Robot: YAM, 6 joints.
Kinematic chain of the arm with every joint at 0, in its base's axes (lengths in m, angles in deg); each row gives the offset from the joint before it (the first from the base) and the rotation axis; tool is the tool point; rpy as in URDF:
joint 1: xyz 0 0 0.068 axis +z
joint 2: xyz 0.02 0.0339 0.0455 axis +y
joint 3: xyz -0.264 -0.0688 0 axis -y
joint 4: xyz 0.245 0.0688 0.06 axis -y
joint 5: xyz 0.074 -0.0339 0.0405 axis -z
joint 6: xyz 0.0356 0 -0.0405 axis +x
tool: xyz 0 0 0 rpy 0 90 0
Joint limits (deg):
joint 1: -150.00..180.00
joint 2: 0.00..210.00
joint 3: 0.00..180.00
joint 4: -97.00..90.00
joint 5: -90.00..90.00
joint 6: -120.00..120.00
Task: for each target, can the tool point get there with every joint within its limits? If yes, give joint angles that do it. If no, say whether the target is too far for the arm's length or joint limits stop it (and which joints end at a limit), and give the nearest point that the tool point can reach.
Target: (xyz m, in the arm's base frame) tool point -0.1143 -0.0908 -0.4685
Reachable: no: joint limits stop it (at a limit: joint 2) | nearest point -0.1317 -0.1046 -0.3713 | short by 0.100 m
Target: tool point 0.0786 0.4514 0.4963
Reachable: yes | joints 76.04 131.60 141.87 58.95 -66.21 -17.94
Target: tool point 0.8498 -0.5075 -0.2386
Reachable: no: too far | nearest point 0.5222 -0.3119 -0.1001 | short by 0.406 m
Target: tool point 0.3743 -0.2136 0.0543
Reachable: yes | joints -28.07 129.99 63.37 32.43 20.26 78.27
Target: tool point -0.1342 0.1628 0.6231
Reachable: yes | joints 121.71 81.35 106.76 44.18 -53.41 5.70
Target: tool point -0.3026 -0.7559 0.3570
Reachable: no: too far | nearest point -0.2298 -0.5741 0.2969 | short by 0.205 m
